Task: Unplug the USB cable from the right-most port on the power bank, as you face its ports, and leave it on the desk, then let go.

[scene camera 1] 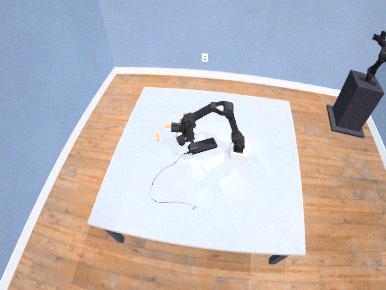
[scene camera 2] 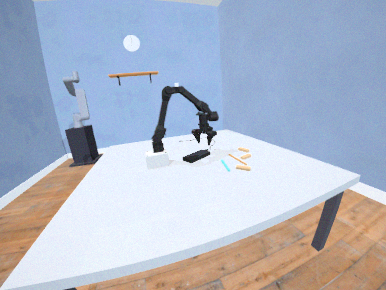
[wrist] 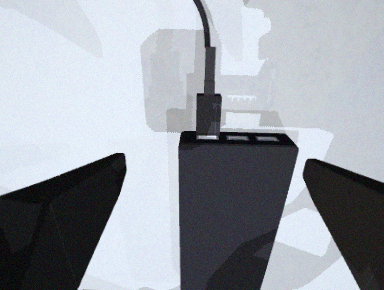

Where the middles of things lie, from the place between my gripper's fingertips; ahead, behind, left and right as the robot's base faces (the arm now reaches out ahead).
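Labels:
Here is the black USB plug (wrist: 208,106), and my hand is 10 mm short of it, 10 mm to the right of it and 50 mm above it. As for the black power bank (wrist: 232,193), it sits 70 mm behind my hand, 70 mm to the right of it and 50 mm below it.

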